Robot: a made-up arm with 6 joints.
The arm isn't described. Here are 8 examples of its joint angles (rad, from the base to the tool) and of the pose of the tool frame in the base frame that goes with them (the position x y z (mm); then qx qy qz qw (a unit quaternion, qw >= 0)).
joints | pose
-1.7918 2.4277 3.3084 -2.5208 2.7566 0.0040 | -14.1 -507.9 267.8 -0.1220 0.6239 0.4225 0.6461
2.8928 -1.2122 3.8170 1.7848 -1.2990 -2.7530 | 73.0 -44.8 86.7 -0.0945 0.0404 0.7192 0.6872
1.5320 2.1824 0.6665 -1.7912 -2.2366 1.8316 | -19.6 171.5 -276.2 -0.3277 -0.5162 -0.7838 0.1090
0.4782 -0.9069 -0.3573 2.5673 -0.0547 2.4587 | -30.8 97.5 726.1 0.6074 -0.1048 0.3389 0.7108
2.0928 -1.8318 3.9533 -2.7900 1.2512 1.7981 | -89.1 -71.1 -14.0 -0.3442 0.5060 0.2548 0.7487
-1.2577 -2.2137 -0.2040 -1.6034 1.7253 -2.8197 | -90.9 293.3 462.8 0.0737 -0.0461 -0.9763 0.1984
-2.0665 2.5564 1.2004 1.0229 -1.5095 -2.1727 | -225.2 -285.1 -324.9 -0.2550 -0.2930 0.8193 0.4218
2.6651 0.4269 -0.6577 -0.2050 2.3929 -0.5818 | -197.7 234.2 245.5 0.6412 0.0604 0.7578 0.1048
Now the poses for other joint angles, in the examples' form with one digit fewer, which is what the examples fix.
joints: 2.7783 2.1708 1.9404 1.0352 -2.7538 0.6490
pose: -582 287 113 -0.985 0.014 -0.014 0.171
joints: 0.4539 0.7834 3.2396 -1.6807 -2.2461 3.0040
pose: 17 23 833 0.560 0.676 0.140 0.457
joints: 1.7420 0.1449 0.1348 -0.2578 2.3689 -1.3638
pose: 45 423 569 -0.779 0.296 -0.514 0.201
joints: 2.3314 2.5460 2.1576 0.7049 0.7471 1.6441
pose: -312 460 -56 -0.115 -0.902 0.383 0.160
